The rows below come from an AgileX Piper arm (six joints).
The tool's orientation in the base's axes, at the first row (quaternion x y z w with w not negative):
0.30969, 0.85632, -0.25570, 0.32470
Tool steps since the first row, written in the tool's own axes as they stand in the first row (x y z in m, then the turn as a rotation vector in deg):
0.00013, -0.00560, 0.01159, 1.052, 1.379, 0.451
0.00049, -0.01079, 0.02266, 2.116, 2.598, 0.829
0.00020, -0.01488, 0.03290, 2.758, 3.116, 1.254
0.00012, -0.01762, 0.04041, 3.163, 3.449, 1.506
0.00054, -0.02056, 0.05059, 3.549, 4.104, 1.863
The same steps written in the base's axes. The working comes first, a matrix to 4 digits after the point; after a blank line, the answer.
The tool's axes in the first row as the columns of a matrix, in the base's axes (used below as rounded here):
-0.5973, 0.6964, 0.3977
0.3643, 0.6774, -0.6390
-0.7145, -0.2368, -0.6584

0.00063, -0.01115, -0.00640, 0.511, 1.029, -1.375
0.00121, -0.02161, -0.01271, 0.875, 2.001, -2.673
0.00260, -0.03103, -0.01828, 1.021, 2.314, -3.534
0.00373, -0.03771, -0.02252, 1.112, 2.526, -4.068
0.00548, -0.04606, -0.02883, 1.479, 2.882, -4.734

